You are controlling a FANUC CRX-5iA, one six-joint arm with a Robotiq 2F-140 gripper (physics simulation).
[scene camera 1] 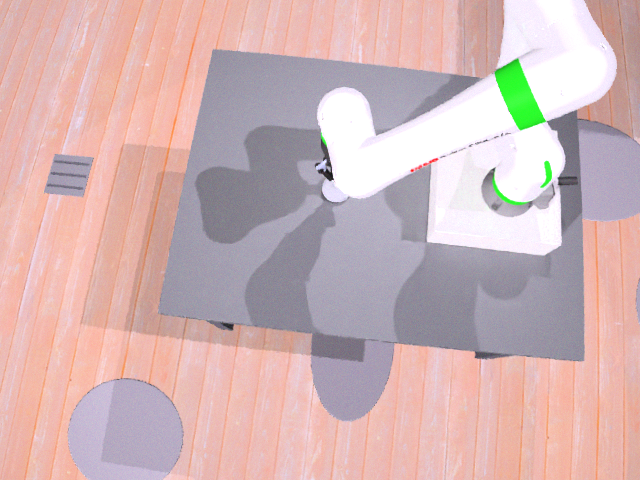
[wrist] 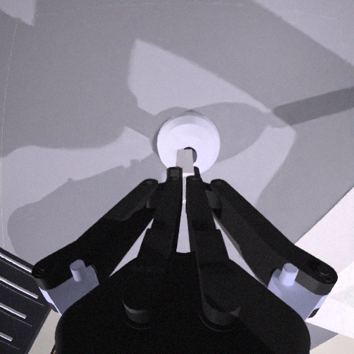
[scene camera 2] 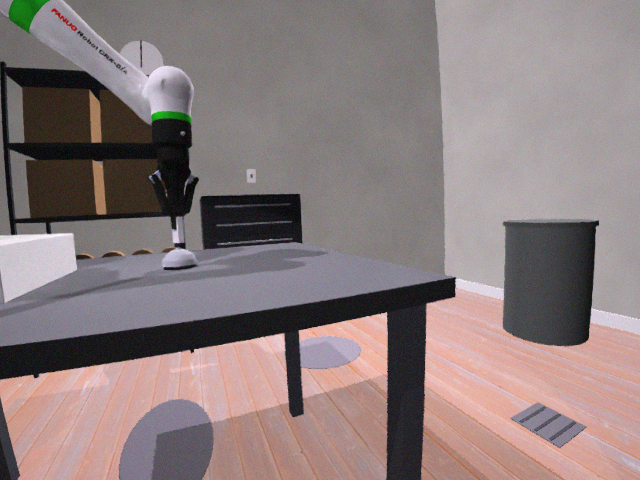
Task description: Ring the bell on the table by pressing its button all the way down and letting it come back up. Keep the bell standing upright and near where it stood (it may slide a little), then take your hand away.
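Seen in the pictures: gripper, between the fingertips: (scene camera 2: 178, 242); arm's base, origin of its link: (scene camera 1: 507, 191).
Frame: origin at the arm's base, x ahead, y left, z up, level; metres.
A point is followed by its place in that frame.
Note:
The bell (scene camera 1: 334, 192) @(x 0.471, y -0.038, z -0.065 m) (scene camera 2: 179, 258) @(x 0.459, y -0.098, z -0.077 m) (wrist: 170, 136) is a low white dome with a dark base rim, upright on the grey table (scene camera 1: 361, 289) @(x 0.409, y 0.232, z -0.105 m) (scene camera 2: 248, 297) @(x 0.511, y -0.443, z -0.104 m) (wrist: 65, 100). Its small dark button (wrist: 190, 151) shows beside the fingertips in the wrist view, partly hidden by them. My gripper (scene camera 2: 178, 240) @(x 0.465, y -0.056, z -0.042 m) (wrist: 184, 160) is shut and empty, pointing straight down. Its tips are at the top of the dome, over the button. Whether they touch the button, and how far it is pressed, I cannot tell. In scene camera 1 the arm hides the fingertips.
The arm's white base block (scene camera 1: 449, 229) @(x 0.175, y 0.100, z -0.005 m) (scene camera 2: 38, 263) @(x 0.182, y -0.104, z -0.057 m) stands on the table, at the right in scene camera 1. A shelf rack (scene camera 2: 6, 155) with brown boxes (scene camera 2: 59, 186) and a black drawer unit (scene camera 2: 250, 219) are behind the table. A dark bin (scene camera 2: 549, 281) stands on the floor.

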